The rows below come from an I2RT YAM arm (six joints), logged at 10 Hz.
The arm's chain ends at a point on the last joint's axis. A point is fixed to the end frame.
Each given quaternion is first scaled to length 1.
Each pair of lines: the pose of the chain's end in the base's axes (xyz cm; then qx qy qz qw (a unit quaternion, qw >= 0)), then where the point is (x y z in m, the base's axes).
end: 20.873 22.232 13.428 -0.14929 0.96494 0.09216 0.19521
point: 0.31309 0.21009 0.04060
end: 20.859 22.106 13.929 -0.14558 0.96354 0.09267 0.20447
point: 0.31448 0.20847 0.04739
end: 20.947 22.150 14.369 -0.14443 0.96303 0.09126 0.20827
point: 0.31602 0.20846 0.05263
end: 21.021 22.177 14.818 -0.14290 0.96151 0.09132 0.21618
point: 0.31811 0.20861 0.05875
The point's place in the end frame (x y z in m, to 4 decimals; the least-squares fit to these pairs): -0.0508 -0.0565 0.1185
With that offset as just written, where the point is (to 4 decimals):
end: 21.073 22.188 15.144 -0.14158 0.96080 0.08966 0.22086
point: 0.3194 0.2082 0.0631
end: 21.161 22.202 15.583 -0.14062 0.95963 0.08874 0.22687
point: 0.3213 0.2081 0.0688
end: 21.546 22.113 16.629 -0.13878 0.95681 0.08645 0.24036
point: 0.3274 0.2065 0.0823
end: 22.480 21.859 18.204 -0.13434 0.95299 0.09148 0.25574
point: 0.3391 0.2045 0.1011
